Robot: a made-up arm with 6 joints. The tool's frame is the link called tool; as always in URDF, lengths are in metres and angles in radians. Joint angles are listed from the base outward. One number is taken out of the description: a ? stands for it. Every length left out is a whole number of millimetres.
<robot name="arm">
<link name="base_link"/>
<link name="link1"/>
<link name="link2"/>
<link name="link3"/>
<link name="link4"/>
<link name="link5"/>
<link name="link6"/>
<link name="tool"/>
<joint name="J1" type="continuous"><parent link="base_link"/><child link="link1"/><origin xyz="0 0 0.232"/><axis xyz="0 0 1"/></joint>
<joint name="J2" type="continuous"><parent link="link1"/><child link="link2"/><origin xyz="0 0 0" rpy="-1.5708 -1.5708 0"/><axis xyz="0 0 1"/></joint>
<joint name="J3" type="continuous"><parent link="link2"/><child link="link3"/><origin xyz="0.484 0 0" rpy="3.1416 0 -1.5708"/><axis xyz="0 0 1"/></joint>
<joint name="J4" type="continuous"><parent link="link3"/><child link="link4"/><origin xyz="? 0 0" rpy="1.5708 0 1.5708"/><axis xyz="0 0 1"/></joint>
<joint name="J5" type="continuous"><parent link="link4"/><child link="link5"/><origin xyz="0 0.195 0" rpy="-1.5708 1.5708 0"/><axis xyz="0 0 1"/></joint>
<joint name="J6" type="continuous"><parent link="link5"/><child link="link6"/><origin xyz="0 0 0" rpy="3.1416 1.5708 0"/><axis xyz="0 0 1"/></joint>
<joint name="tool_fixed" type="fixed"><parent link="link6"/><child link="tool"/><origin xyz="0 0 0" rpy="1.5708 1.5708 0"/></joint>
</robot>
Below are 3 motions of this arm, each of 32 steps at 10 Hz.
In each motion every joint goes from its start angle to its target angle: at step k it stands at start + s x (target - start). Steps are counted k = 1, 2, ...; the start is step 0. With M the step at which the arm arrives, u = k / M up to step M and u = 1 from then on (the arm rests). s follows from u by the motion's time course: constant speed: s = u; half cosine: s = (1 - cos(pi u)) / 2; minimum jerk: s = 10 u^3 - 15 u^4 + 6 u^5.
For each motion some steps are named. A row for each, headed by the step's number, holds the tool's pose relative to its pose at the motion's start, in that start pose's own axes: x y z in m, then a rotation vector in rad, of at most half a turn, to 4 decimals.
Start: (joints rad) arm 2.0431 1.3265 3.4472 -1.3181 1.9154 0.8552
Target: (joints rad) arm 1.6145 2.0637 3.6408 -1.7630 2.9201 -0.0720
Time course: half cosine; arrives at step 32
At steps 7, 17, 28, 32:
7: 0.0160 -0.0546 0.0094 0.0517 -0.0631 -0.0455
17: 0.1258 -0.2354 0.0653 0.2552 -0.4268 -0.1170
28: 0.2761 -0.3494 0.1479 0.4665 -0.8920 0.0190
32: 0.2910 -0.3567 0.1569 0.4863 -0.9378 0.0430

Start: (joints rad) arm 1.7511 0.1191 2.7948 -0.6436 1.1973 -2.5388
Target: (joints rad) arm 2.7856 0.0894 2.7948 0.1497 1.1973 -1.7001
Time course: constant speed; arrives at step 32
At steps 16, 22, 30, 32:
16: 0.1093 0.2869 -0.0363 -0.8598 0.1491 0.1585
22: 0.1147 0.3973 -0.0738 -1.1978 0.1515 0.2125
30: 0.0928 0.5346 -0.1408 -1.6533 0.1081 0.2643
32: 0.0826 0.5662 -0.1602 -1.7671 0.0888 0.2719

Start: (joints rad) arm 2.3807 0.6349 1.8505 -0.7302 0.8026 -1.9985
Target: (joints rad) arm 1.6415 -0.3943 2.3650 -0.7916 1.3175 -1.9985
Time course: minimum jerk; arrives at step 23
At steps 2, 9, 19, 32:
2: 0.0075 0.0027 -0.0059 0.0010 0.0098 0.0071
9: 0.2829 0.1319 -0.3943 0.0955 0.5300 0.3255
19: -0.0039 0.2124 -1.3691 0.7226 1.6247 0.6136
32: -0.0566 0.2086 -1.4100 0.7826 1.6784 0.6086

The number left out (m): -0.68
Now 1 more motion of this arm.
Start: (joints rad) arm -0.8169 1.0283 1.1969 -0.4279 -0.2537 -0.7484
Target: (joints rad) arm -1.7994 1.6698 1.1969 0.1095 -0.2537 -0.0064
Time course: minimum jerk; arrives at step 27
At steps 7, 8, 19, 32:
7: -0.0193 -0.1145 0.0882 -0.1246 -0.0757 -0.1261
8: -0.0321 -0.1597 0.1219 -0.1713 -0.1006 -0.1783
19: -0.5286 -0.7972 0.4485 -0.6565 -0.1123 -1.0453
32: -0.6950 -0.9148 0.4491 -0.6953 -0.0167 -1.2263

